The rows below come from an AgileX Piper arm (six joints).
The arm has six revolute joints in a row. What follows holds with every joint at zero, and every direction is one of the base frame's. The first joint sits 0.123 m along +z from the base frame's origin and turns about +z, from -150 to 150 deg. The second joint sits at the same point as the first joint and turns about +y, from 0 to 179.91 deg. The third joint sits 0.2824 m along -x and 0.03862 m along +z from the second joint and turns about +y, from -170 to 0 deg. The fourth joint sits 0.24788 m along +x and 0.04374 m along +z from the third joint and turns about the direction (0.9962, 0, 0.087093), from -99.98 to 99.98 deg. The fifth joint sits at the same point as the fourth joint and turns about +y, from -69.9 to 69.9 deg. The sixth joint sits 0.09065 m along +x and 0.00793 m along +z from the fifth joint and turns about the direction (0.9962, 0, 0.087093), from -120 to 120 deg. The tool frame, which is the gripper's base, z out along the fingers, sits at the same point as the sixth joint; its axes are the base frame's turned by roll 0, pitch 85.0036 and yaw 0 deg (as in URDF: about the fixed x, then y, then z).
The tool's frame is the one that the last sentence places.
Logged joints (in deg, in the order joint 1, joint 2, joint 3, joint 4, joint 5, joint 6), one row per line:
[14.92, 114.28, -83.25, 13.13, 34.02, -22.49]
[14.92, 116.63, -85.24, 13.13, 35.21, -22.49]
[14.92, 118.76, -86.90, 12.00, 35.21, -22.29]
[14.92, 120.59, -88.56, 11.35, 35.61, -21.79]
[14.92, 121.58, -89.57, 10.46, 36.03, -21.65]
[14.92, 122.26, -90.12, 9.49, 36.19, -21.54]
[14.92, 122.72, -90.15, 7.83, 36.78, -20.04]
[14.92, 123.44, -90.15, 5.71, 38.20, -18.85]
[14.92, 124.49, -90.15, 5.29, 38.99, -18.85]
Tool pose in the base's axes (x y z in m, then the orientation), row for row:
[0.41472, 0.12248, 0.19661, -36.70, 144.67, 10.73]
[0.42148, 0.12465, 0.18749, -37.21, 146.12, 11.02]
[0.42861, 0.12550, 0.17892, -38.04, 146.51, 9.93]
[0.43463, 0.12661, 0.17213, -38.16, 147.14, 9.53]
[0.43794, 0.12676, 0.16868, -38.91, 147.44, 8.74]
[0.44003, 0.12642, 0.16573, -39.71, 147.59, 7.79]
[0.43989, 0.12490, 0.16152, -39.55, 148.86, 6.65]
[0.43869, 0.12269, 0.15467, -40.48, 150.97, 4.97]
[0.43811, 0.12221, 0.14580, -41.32, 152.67, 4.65]
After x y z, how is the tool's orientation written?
As a rotation vector, in degrees.
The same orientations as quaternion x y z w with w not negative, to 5 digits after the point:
[-0.23670, 0.93306, 0.06920, 0.26187]
[-0.23838, 0.93610, 0.07060, 0.24881]
[-0.24316, 0.93651, 0.06347, 0.24452]
[-0.24327, 0.93800, 0.06075, 0.23933]
[-0.24757, 0.93812, 0.05561, 0.23567]
[-0.25233, 0.93783, 0.04950, 0.23313]
[-0.25005, 0.94114, 0.04204, 0.22352]
[-0.25337, 0.94496, 0.03111, 0.20465]
[-0.25644, 0.94750, 0.02886, 0.18883]

